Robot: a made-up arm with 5 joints. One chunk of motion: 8 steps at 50 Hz.
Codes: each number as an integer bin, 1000 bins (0 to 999) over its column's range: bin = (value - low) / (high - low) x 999, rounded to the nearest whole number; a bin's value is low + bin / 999 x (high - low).
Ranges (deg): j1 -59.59..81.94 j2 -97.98..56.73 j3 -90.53..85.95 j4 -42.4..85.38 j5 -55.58..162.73
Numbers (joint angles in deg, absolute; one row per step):
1: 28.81 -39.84 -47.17 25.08 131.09
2: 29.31 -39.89 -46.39 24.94 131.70
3: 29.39 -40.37 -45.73 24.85 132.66
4: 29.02 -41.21 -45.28 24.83 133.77
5: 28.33 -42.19 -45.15 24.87 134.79
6: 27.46 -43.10 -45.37 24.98 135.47
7: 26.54 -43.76 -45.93 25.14 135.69
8: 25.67 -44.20 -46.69 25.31 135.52
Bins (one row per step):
1: 624 375 245 528 854
2: 628 375 250 526 857
3: 628 372 254 526 861
4: 625 367 256 526 866
5: 621 360 257 526 871
6: 614 354 256 527 874
7: 608 350 252 528 875
8: 602 347 248 529 874

